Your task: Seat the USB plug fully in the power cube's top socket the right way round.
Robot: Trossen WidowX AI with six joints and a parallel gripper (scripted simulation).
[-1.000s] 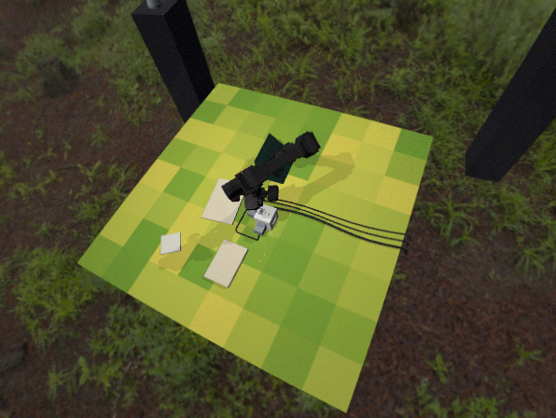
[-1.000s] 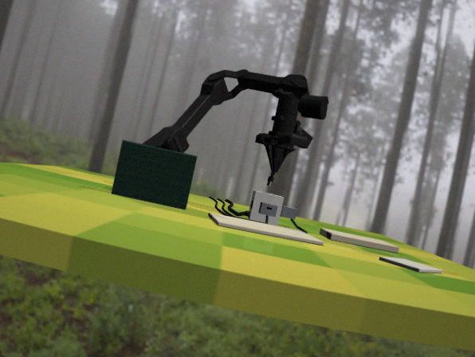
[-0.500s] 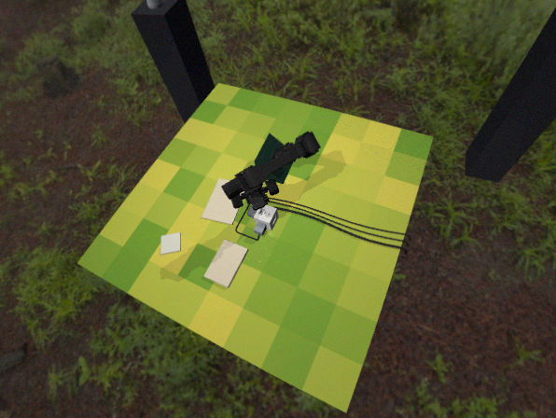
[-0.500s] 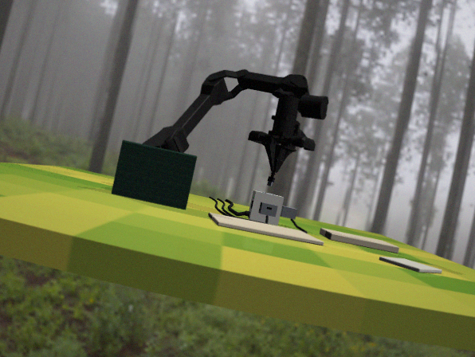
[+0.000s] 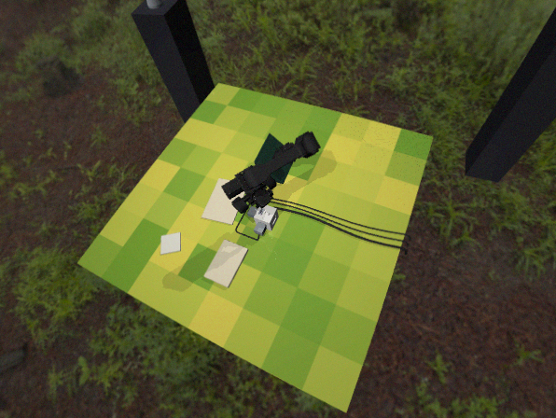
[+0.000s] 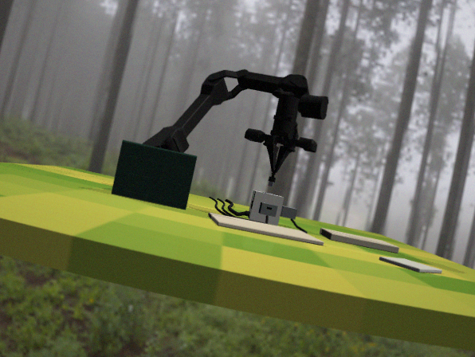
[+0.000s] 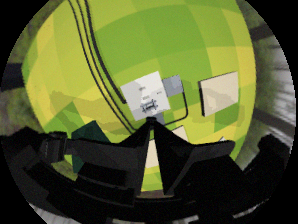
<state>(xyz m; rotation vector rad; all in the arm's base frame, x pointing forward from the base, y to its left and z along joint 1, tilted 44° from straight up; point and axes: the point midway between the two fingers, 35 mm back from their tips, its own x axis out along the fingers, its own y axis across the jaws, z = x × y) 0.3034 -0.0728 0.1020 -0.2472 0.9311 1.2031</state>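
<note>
The black USB plug lies 20 mm below my gripper tip. The rest, counted from my gripper tip: beige flat plate (210 mm to the right, 130 mm below, 40 mm behind); then white tile (360 mm to the right, 230 mm ahead, 130 mm below).
</note>
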